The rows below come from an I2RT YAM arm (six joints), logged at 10 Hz.
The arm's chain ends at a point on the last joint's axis. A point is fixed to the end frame.
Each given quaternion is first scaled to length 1.
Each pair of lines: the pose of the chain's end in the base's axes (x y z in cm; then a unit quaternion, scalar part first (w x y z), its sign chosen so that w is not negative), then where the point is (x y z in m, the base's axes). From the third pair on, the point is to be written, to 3 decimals.
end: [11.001, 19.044, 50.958, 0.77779, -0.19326, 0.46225, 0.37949]
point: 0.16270 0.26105 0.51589
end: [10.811, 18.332, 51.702, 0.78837, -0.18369, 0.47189, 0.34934]
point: 0.16545 0.25031 0.52217
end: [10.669, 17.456, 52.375, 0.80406, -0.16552, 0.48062, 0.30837]
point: 0.170 0.236 0.528
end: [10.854, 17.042, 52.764, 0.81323, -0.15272, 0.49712, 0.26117]
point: 0.178 0.225 0.530
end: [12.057, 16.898, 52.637, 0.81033, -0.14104, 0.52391, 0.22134]
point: 0.194 0.218 0.524
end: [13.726, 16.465, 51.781, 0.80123, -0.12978, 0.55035, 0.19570]
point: 0.213 0.209 0.510
